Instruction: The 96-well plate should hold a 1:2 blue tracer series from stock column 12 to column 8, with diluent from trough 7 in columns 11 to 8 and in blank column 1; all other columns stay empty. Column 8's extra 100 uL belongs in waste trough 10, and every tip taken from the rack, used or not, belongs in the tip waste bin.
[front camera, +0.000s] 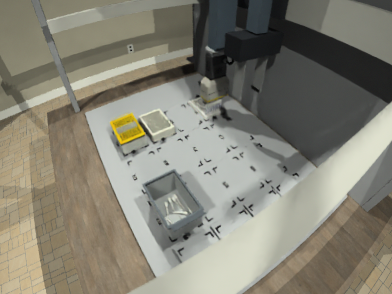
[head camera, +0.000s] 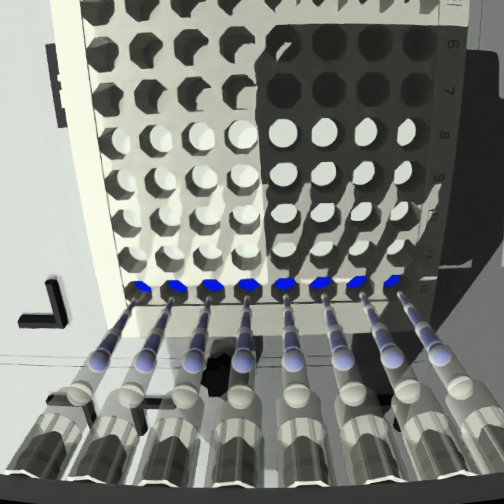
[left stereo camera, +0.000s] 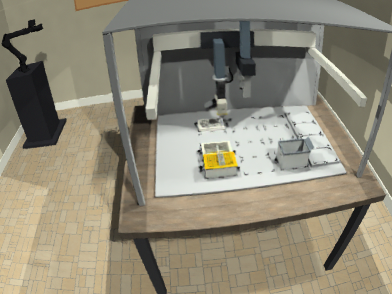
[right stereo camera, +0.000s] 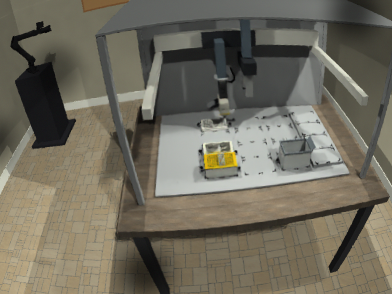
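The 96-well plate (front camera: 197, 105) (head camera: 95, 200) (left stereo camera: 204, 126) (right stereo camera: 206, 127) lies at the back left of the deck. In the head view, its column 12 wells show blue liquid; columns 8 to 11 show pale liquid; columns 6 and 7 look dark and empty. Column 1 is out of that view. The pipetting head (front camera: 212, 89) (left stereo camera: 221, 104) (right stereo camera: 224, 105) carries eight tips (head camera: 243, 335) with blue liquid inside. Their ends are at the column 12 wells; exact depth is unclear. My plate gripper (front camera: 252, 87) hangs beside the head, its fingers apart and empty.
The yellow tip rack (front camera: 129, 131) (left stereo camera: 220, 160) (right stereo camera: 220, 160) stands at the front left, beside the white-rimmed trough container (front camera: 157, 125) (left stereo camera: 207, 146). The grey waste bin (front camera: 189, 220) (left stereo camera: 292, 157) (right stereo camera: 295, 157) stands farther right and holds several used tips (front camera: 175, 205).
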